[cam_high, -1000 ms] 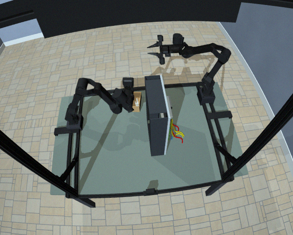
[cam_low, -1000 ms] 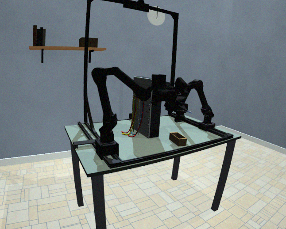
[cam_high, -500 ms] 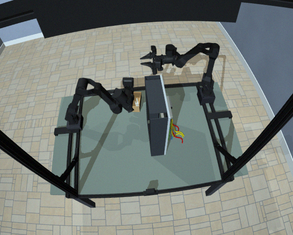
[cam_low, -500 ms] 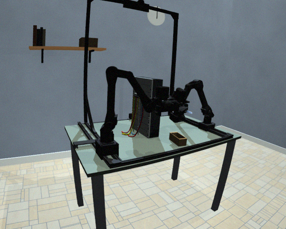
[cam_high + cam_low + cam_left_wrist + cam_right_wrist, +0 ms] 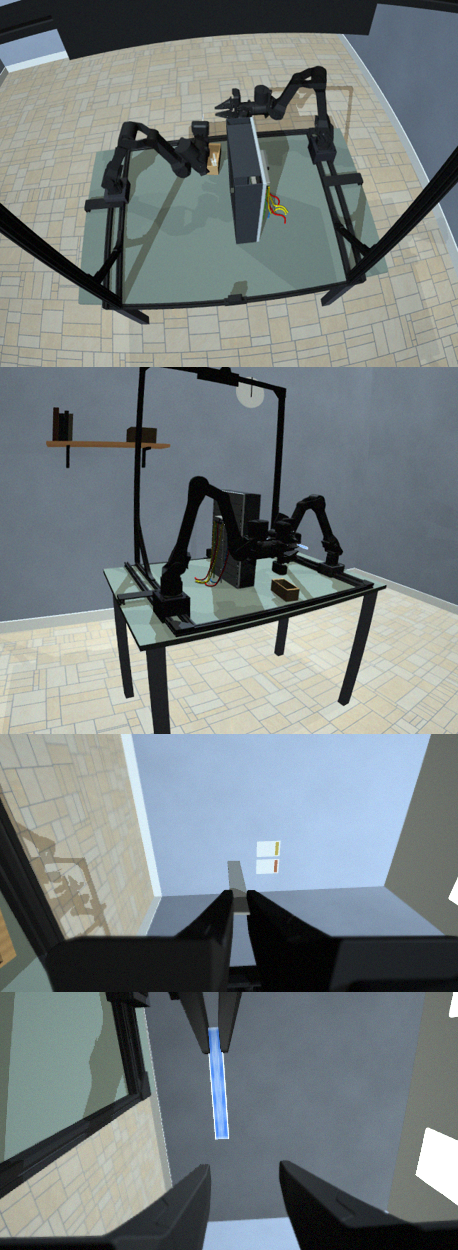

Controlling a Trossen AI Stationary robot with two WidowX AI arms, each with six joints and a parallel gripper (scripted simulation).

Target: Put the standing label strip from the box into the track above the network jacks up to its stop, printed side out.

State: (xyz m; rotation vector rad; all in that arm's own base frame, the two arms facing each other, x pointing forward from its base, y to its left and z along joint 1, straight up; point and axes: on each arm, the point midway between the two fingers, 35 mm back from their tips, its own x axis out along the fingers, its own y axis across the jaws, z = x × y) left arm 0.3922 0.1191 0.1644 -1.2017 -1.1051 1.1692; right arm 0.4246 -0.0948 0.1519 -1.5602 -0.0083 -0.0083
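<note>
My right gripper is now 20 mm past the blue-white label strip, 90 mm to the right of it and 10 mm above it. Also, from my right hand: box: 70 mm behind, 70 mm to the left, 220 mm below.
Right now my left hand is 50 mm short of the blue-white label strip and 10 mm to the left of it. From my left hand the other things lie so: box (30 mm to the right, 200 mm below).
</note>
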